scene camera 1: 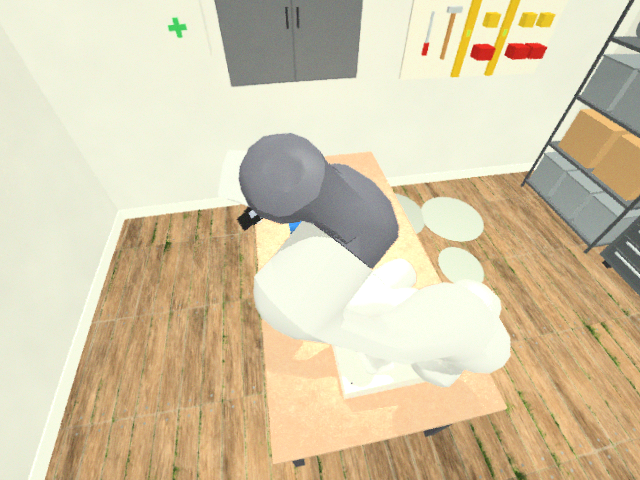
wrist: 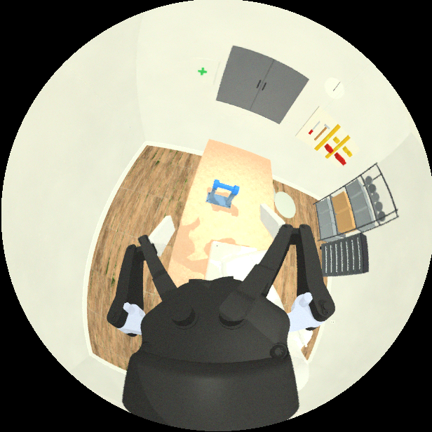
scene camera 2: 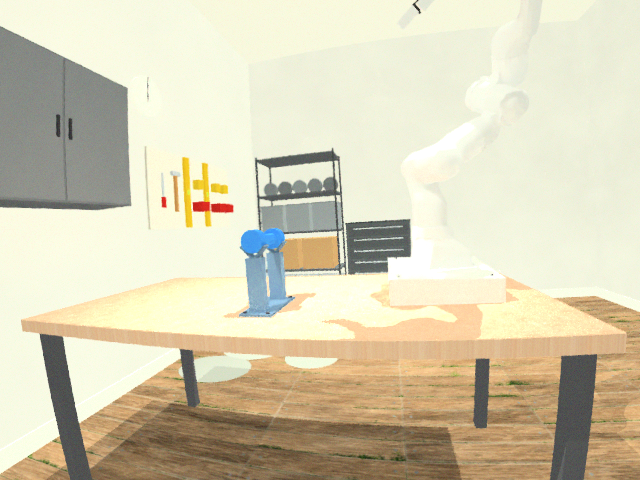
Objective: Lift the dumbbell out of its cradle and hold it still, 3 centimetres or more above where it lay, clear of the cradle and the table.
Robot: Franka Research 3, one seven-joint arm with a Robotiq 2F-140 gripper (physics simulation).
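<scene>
A blue dumbbell (scene camera 2: pixel 253 241) (wrist: pixel 225 186) lies level across the tops of the two posts of a lighter blue cradle (scene camera 2: pixel 256 284) (wrist: pixel 218 200). The cradle stands on the wooden table (scene camera 1: pixel 310 434) (scene camera 2: pixel 170 310) (wrist: pixel 240 160). In scene camera 1 the arm hides most of both, and a small patch of blue shows beside it. My gripper (wrist: pixel 215 217) is wide open and empty, high above the table and well apart from the dumbbell. In the wrist view the dumbbell appears beyond the gap between the fingertips. In scene camera 2 part of a finger shows at the top edge.
The arm's white base block (scene camera 2: pixel 447 289) (scene camera 1: pixel 382 384) stands on the table, to the right of the cradle in scene camera 2. A grey wall cabinet (scene camera 1: pixel 263 46) (scene camera 2: pixel 33 124) (wrist: pixel 245 75) and a shelf rack (scene camera 2: pixel 341 206) with boxes stand beyond the table.
</scene>
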